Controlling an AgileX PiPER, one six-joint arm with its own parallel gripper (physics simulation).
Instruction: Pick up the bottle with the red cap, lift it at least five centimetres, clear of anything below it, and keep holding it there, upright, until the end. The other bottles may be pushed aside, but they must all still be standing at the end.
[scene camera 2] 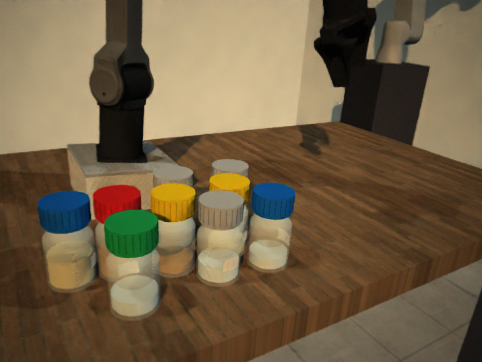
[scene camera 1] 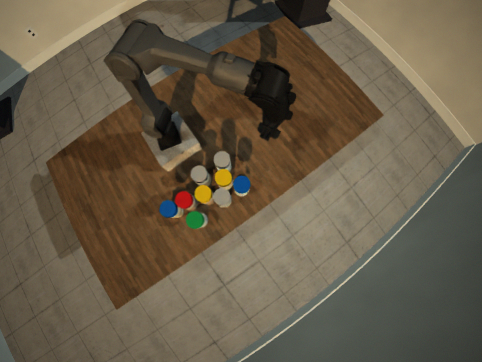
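Note:
The red-capped bottle (scene camera 1: 184, 200) (scene camera 2: 117, 202) stands upright on the table, its body partly hidden in scene camera 2. Close around it stand a blue-capped bottle (scene camera 1: 168, 209) (scene camera 2: 64, 212), a green-capped bottle (scene camera 1: 195, 220) (scene camera 2: 131, 232) and a yellow-capped bottle (scene camera 1: 203, 193) (scene camera 2: 173, 200). My gripper (scene camera 1: 269, 132) (scene camera 2: 339, 82) looks shut and empty. It hangs high above the table, well away from the bottles, pointing down.
Also upright are another yellow-capped bottle (scene camera 1: 223, 178) (scene camera 2: 229, 185), another blue-capped one (scene camera 1: 242, 185) (scene camera 2: 273, 201), and grey-capped ones (scene camera 1: 200, 174) (scene camera 1: 222, 160) (scene camera 2: 221, 210). The arm's pale base block (scene camera 1: 182, 156) (scene camera 2: 120, 181) stands behind them.

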